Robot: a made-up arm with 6 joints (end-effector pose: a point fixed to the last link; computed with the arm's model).
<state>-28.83 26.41 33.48 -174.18 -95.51 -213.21</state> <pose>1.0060 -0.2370 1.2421 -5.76 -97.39 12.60</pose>
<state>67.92 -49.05 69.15 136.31 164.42 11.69</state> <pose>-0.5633 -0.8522 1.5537 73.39 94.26 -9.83</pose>
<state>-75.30 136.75 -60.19 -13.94 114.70 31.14</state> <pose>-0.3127 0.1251 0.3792 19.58 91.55 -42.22</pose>
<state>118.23 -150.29 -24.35 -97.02 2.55 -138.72</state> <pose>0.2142 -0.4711 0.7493 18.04 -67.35 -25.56</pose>
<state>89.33 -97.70 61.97 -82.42 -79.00 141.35</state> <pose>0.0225 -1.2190 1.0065 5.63 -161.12 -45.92</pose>
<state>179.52 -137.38 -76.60 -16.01 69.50 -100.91</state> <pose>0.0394 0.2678 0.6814 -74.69 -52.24 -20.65</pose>
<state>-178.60 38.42 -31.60 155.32 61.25 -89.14</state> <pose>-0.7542 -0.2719 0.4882 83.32 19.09 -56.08</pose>
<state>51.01 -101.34 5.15 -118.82 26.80 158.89</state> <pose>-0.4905 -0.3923 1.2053 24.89 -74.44 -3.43</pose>
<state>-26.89 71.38 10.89 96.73 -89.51 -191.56</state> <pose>1.0975 -0.5199 0.3269 24.38 -40.98 -104.36</pose>
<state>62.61 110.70 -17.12 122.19 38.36 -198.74</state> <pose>0.0399 0.4000 -0.3426 -17.22 133.09 -58.53</pose>
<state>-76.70 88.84 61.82 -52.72 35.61 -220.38</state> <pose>0.1086 -1.1938 0.0876 -62.11 84.36 -74.83</pose>
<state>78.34 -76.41 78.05 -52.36 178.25 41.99</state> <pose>-0.0721 -1.1921 1.2494 -95.08 -46.74 78.09</pose>
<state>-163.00 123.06 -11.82 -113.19 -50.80 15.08</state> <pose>0.1506 -0.0688 -0.0867 -98.77 73.05 17.56</pose>
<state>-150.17 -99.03 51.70 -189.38 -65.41 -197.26</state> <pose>1.2549 0.4023 0.7920 -150.57 -42.38 59.76</pose>
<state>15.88 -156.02 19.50 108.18 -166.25 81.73</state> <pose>-0.9766 -0.1874 -0.2218 24.68 9.06 0.76</pose>
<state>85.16 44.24 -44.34 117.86 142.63 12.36</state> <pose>-0.0687 0.7336 0.3681 -74.39 2.88 -146.46</pose>
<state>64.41 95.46 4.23 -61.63 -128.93 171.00</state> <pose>0.2913 0.3014 -0.1694 -58.61 -15.89 -163.82</pose>
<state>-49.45 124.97 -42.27 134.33 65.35 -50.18</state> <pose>0.0829 0.2029 -0.1373 104.87 55.89 82.51</pose>
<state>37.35 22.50 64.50 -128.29 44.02 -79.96</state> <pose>0.6282 0.6969 1.5103 -135.53 -8.92 -9.20</pose>
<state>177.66 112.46 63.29 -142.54 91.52 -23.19</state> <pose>-0.9508 -0.1827 -0.3042 36.19 44.12 25.53</pose>
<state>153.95 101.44 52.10 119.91 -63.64 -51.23</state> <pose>-1.2197 0.4414 0.0843 -67.65 -81.33 78.19</pose>
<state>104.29 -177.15 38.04 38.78 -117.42 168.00</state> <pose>0.3358 -0.4377 -0.6169 -44.34 -56.27 -16.50</pose>
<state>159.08 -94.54 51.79 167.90 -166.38 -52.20</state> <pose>1.0953 -0.7106 0.8805 47.53 124.52 -55.99</pose>
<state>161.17 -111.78 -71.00 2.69 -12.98 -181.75</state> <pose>0.1749 0.2347 0.8155 -26.03 -150.29 -7.12</pose>
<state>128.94 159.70 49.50 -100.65 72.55 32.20</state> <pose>0.1301 -0.2430 -0.5940 -54.17 1.21 27.06</pose>
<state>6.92 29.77 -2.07 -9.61 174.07 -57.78</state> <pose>0.9278 -0.1644 0.7547 29.58 -132.16 61.98</pose>
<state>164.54 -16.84 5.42 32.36 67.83 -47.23</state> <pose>-0.3255 0.3345 1.6289 -89.41 6.46 -118.56</pose>
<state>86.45 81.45 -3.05 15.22 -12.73 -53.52</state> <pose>0.3178 0.7759 -0.0034 -43.53 84.28 31.36</pose>
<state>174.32 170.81 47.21 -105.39 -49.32 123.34</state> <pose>0.4978 -0.1239 -0.4982 107.10 -46.62 -90.88</pose>
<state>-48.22 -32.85 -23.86 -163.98 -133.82 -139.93</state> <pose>0.4319 -0.0810 1.1808 -86.69 -126.32 -48.88</pose>
